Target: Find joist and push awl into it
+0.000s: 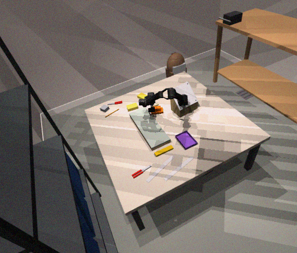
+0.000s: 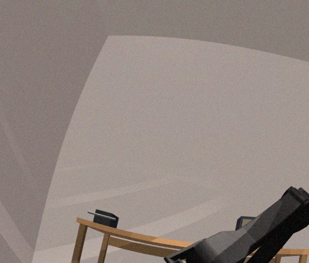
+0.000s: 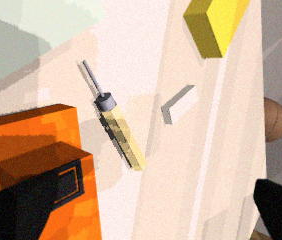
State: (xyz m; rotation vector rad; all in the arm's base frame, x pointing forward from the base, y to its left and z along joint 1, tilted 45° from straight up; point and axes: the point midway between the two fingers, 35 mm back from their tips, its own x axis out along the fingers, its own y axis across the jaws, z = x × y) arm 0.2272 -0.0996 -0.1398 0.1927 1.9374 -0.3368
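Now: gripper tip 6 cm above the orange stud finder, 3 cm to the right of it and 1 cm past it. Also, from my gripper tip: purple tray (51 cm to the left, 9 cm below, 6 cm behind); awl (10 cm below, 6 cm to the right, 2 cm behind); pencil (38 cm ahead, 22 cm to the right, 10 cm below).
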